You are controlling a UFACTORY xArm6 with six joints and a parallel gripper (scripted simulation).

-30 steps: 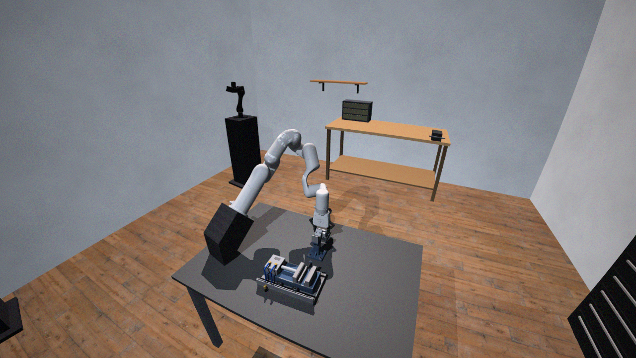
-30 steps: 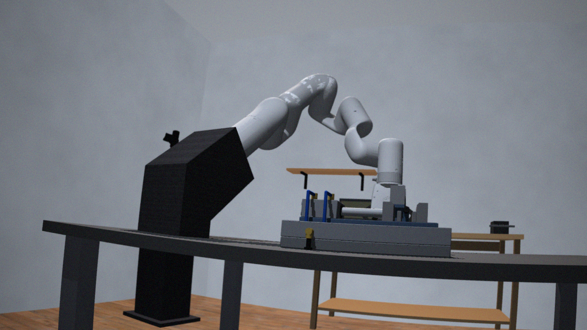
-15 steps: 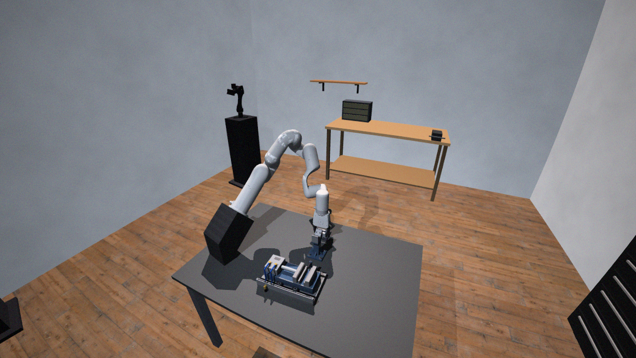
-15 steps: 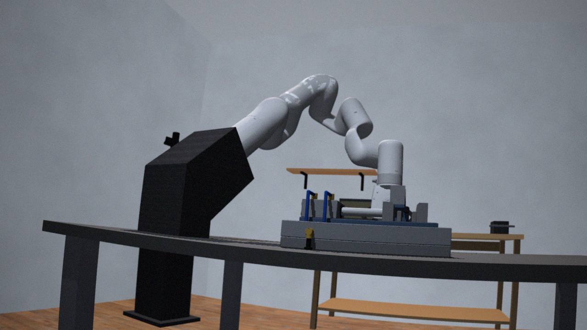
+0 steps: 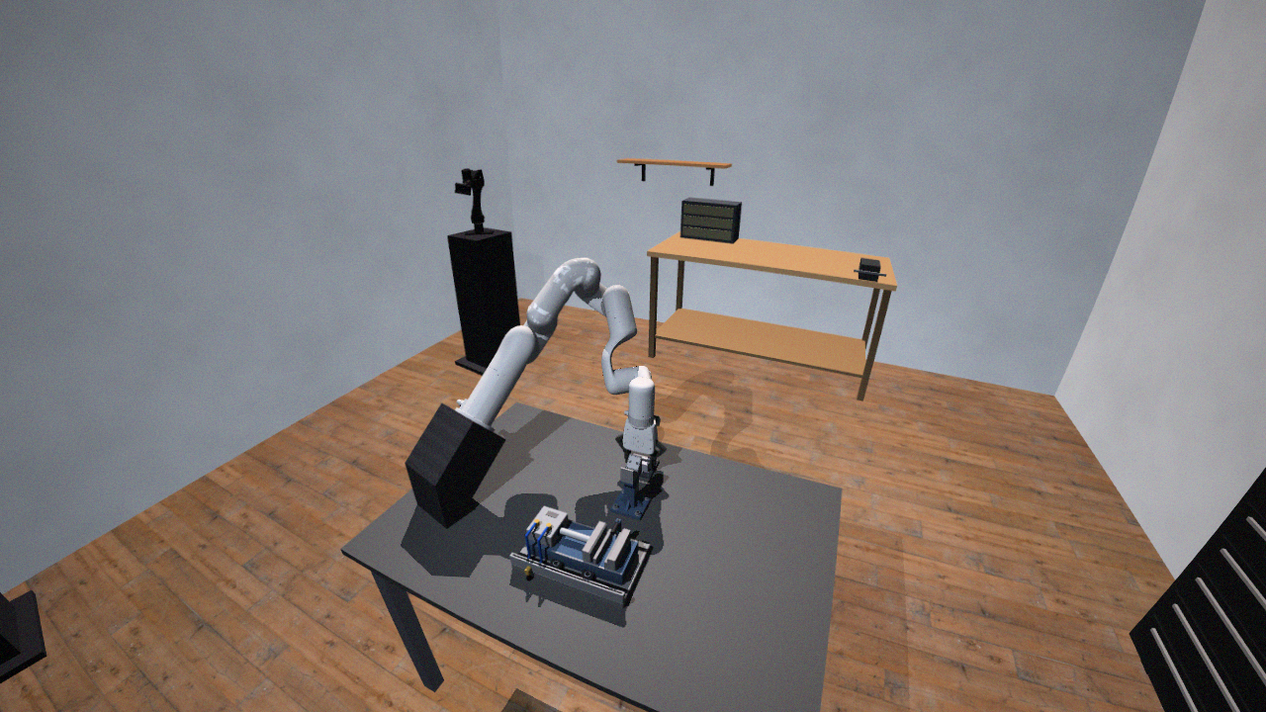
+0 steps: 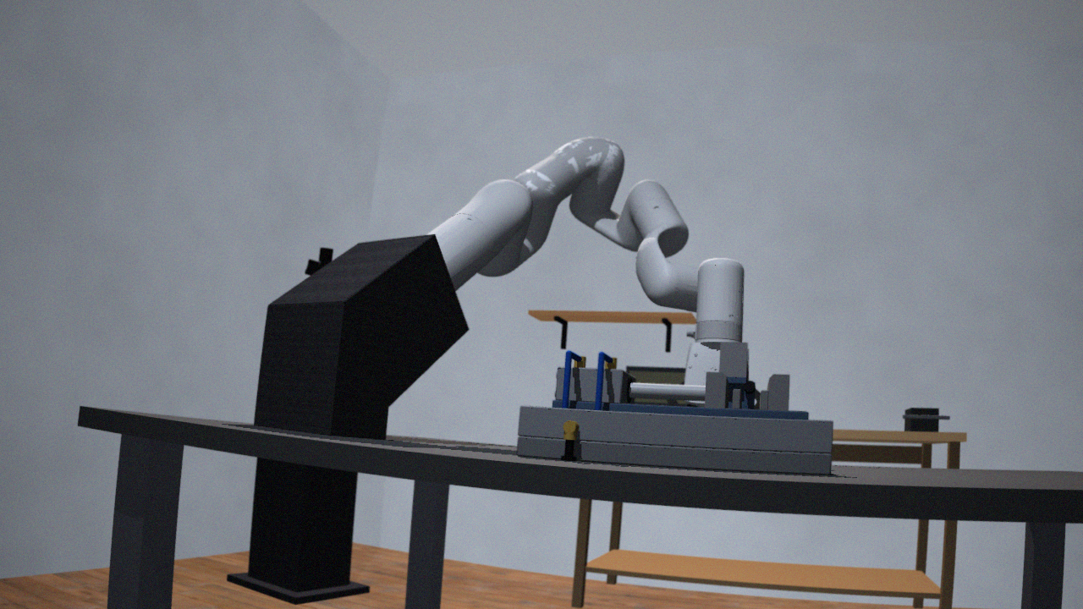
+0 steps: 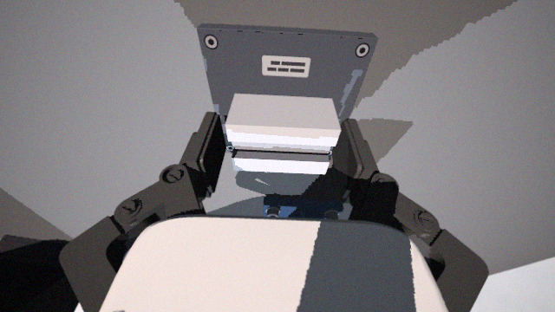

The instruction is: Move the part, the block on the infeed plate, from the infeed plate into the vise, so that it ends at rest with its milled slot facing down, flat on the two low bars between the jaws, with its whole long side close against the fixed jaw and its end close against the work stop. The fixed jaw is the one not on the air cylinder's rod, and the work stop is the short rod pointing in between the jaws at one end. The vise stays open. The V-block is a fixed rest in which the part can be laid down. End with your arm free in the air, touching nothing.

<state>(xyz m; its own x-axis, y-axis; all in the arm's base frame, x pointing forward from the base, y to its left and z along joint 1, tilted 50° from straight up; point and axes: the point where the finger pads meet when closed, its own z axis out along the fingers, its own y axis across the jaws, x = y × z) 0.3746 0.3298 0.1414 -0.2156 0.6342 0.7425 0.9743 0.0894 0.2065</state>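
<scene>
The part is right at my hand. Round my hand: air cylinder rod (5 cm ahead, 38 cm to the right, 4 cm above); moving jaw (10 cm ahead, 37 cm to the right, 4 cm above); work stop (13 cm ahead, 32 cm to the right, 6 cm above).
</scene>
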